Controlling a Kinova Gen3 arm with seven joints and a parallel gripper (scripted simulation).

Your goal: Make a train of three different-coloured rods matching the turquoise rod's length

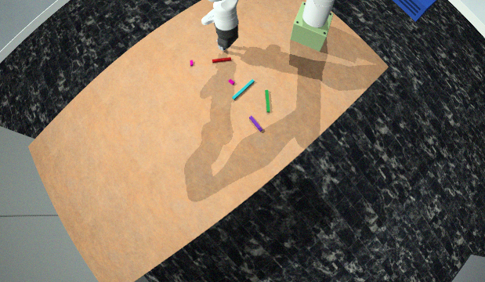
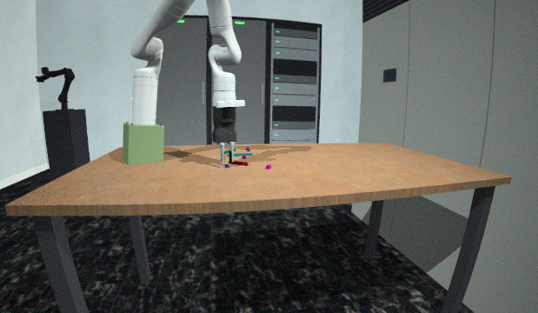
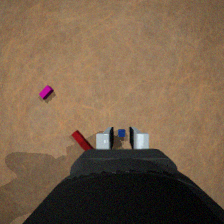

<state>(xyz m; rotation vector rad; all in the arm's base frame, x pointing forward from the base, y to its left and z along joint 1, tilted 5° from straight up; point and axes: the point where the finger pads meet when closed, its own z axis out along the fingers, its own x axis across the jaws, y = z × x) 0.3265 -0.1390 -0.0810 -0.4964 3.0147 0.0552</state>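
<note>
My gripper is now 3 cm above the blue rod. Round my hand: turquoise rod 5 cm ahead, 19 cm to the left, 3 cm below; red rod 4 cm ahead, 4 cm to the left, 3 cm below; green rod 1 cm ahead, 27 cm to the left, 3 cm below.
</note>
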